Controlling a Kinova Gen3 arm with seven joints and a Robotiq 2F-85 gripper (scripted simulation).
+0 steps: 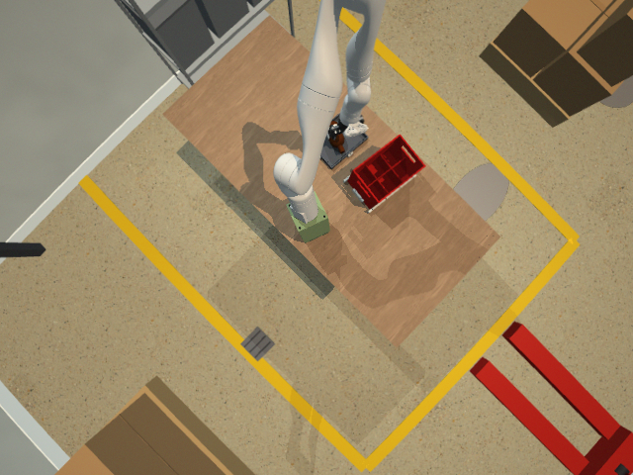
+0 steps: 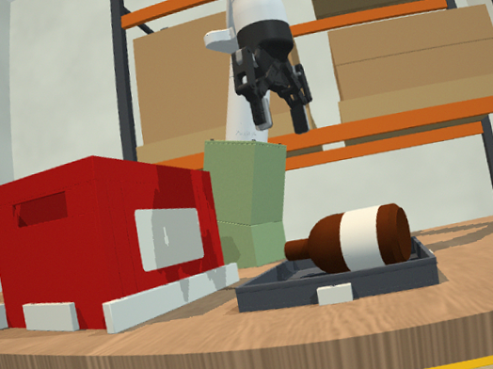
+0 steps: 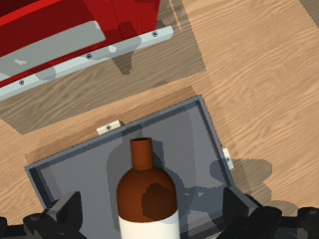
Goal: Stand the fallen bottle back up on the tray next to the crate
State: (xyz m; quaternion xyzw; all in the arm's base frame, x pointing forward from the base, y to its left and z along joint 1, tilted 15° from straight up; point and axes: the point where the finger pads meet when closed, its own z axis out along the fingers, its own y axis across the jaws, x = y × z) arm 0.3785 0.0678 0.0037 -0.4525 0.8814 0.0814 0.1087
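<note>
Now: the brown bottle 3 cm ahead of my hand, 4 cm to the left of it and 16 cm below it. From my hand the other things lie so: red crate 25 cm to the right, 12 cm below; dark grey tray 5 cm ahead, 4 cm to the left, 19 cm below.
</note>
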